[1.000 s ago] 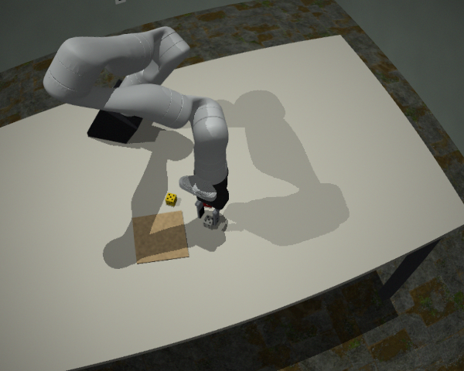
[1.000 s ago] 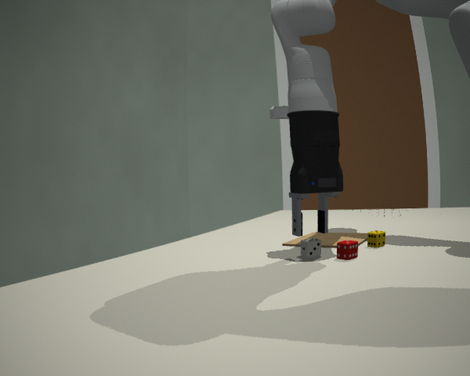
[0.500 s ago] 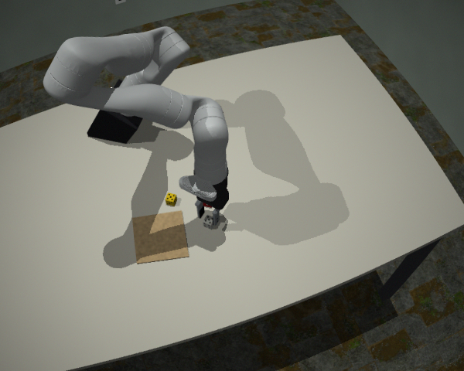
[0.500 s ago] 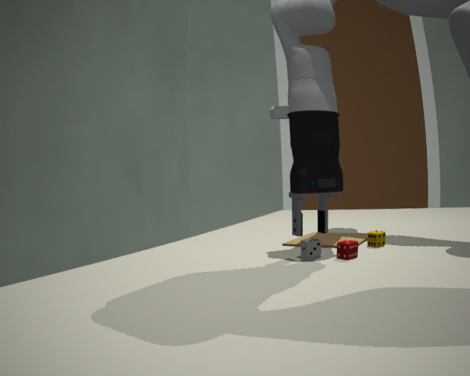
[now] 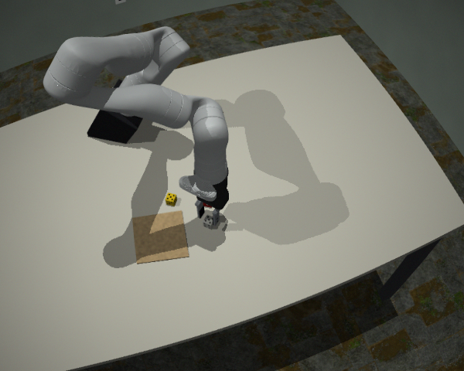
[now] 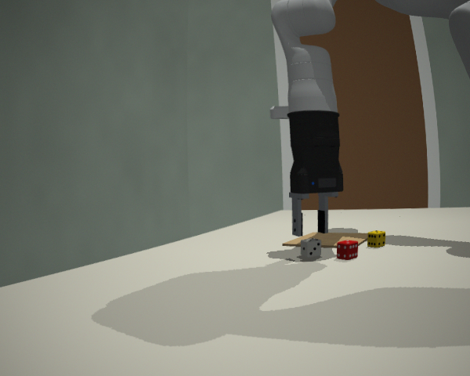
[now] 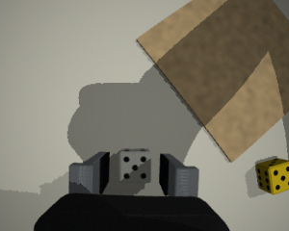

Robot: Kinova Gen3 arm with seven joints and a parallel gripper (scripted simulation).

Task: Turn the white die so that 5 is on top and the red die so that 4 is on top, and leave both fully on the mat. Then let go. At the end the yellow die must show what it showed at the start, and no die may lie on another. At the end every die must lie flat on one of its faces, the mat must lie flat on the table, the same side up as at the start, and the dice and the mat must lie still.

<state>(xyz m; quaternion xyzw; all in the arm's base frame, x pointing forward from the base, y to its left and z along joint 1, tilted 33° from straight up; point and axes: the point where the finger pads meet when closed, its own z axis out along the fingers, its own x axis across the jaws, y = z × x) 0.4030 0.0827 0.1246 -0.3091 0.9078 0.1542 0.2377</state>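
The white die lies 4 cm below my hand. The rest, counted from my hand: red die (6 cm behind, 4 cm below, 2 cm to the left); then brown mat (14 cm to the right, 5 cm below); then yellow die (10 cm behind, 8 cm to the right, 4 cm below).
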